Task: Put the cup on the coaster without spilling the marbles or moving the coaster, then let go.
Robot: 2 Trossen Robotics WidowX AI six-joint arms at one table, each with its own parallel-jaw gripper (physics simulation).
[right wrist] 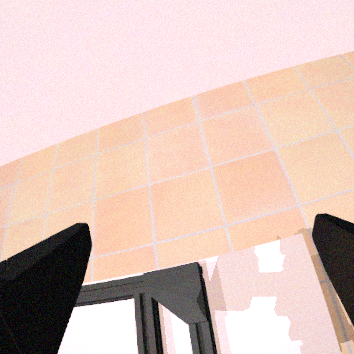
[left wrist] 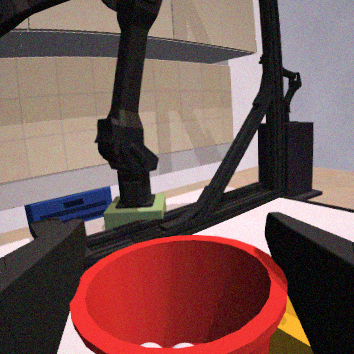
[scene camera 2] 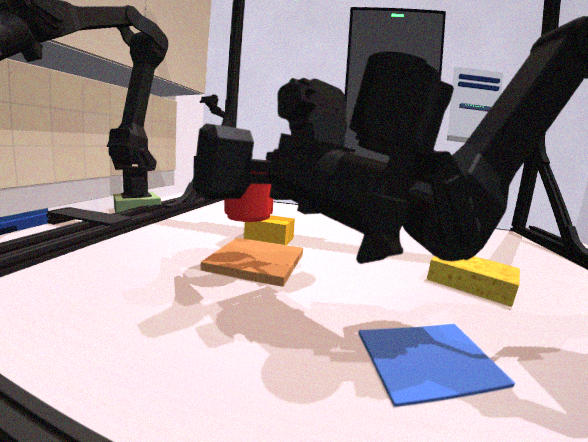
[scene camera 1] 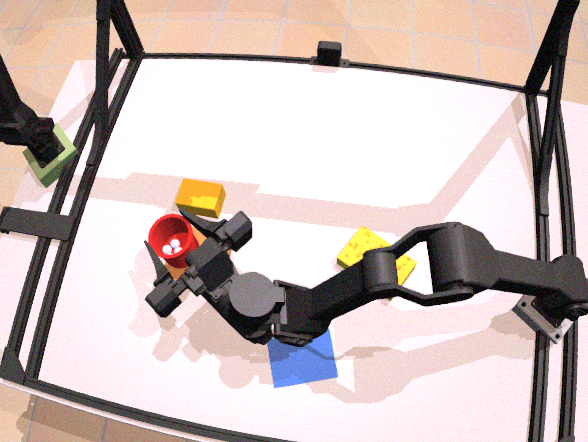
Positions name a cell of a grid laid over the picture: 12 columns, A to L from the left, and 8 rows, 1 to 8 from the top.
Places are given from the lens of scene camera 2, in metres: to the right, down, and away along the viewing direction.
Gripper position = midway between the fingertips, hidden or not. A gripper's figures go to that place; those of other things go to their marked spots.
my left gripper (scene camera 2: E3): -0.06, -0.08, 0.34
red cup (scene camera 2: F4): -0.04, -0.02, 0.31
yellow block (scene camera 2: F5): -0.02, 0.01, 0.44
orange square coaster (scene camera 2: F5): -0.03, 0.05, 0.34
The marked spots on the red cup and the yellow block are 0.13 m apart.
